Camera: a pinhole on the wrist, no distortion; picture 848 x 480 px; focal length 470.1 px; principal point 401.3 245.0 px. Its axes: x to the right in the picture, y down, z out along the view. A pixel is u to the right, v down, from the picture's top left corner.
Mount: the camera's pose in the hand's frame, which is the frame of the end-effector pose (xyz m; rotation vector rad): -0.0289 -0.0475 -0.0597 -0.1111 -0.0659 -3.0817
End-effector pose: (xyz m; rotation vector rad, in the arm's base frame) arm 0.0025 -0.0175 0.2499 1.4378 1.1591 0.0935
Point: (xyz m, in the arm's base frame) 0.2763 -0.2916 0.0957
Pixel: 369.4 247.3
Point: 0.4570 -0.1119 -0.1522
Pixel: 89.1 309.1
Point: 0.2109 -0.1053 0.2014
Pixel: 257.9 92.3
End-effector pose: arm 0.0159 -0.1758 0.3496 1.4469 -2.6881 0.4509
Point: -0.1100 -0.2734 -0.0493
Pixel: 320.6 78.9
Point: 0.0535 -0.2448 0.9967
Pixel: behind the camera
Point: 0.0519 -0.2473 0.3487
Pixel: 84.2 386.3
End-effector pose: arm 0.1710 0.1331 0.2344 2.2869 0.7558 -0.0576
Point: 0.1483 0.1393 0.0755
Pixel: 300.4 457.4
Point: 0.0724 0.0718 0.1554
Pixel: 661.6 318.8
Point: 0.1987 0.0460 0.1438
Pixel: 352.9 131.8
